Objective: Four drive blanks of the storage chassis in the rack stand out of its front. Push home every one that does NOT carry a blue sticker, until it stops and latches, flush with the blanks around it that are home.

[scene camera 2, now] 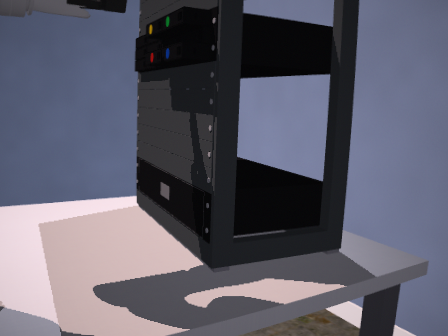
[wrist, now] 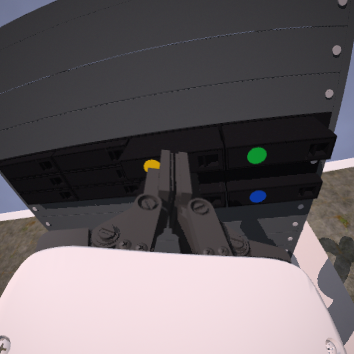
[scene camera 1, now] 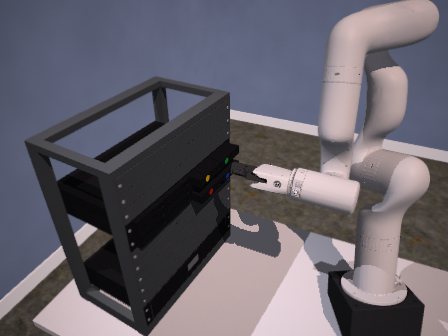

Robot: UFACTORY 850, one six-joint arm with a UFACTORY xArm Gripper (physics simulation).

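Observation:
Four blanks stand out of the rack's front in two rows. The upper row has the yellow-sticker blank (scene camera 1: pixel 208 178) (scene camera 2: pixel 150 29) (wrist: pixel 151 166) and the green-sticker blank (scene camera 1: pixel 226 160) (scene camera 2: pixel 167 21) (wrist: pixel 257 155). Below are the red-sticker blank (scene camera 1: pixel 211 191) (scene camera 2: pixel 152 57) and the blue-sticker blank (scene camera 1: pixel 227 175) (scene camera 2: pixel 167 53) (wrist: pixel 258 196). My gripper (scene camera 1: pixel 234 168) (wrist: pixel 170 168) is shut and empty, its tips close in front of the blanks. In the wrist view they overlap the yellow-sticker blank and hide the red sticker. Whether they touch anything, I cannot tell.
The rack (scene camera 1: pixel 107 170) (scene camera 2: pixel 227 150) stands on the table (scene camera 1: pixel 260 260) (scene camera 2: pixel 85 250). Blanks at home (wrist: pixel 85 157) lie left of the protruding ones in the wrist view. Plain grey panels (scene camera 1: pixel 165 150) (wrist: pixel 170 55) lie above them. A black unit with a light label (scene camera 1: pixel 193 262) (scene camera 2: pixel 165 191) sits low in the rack.

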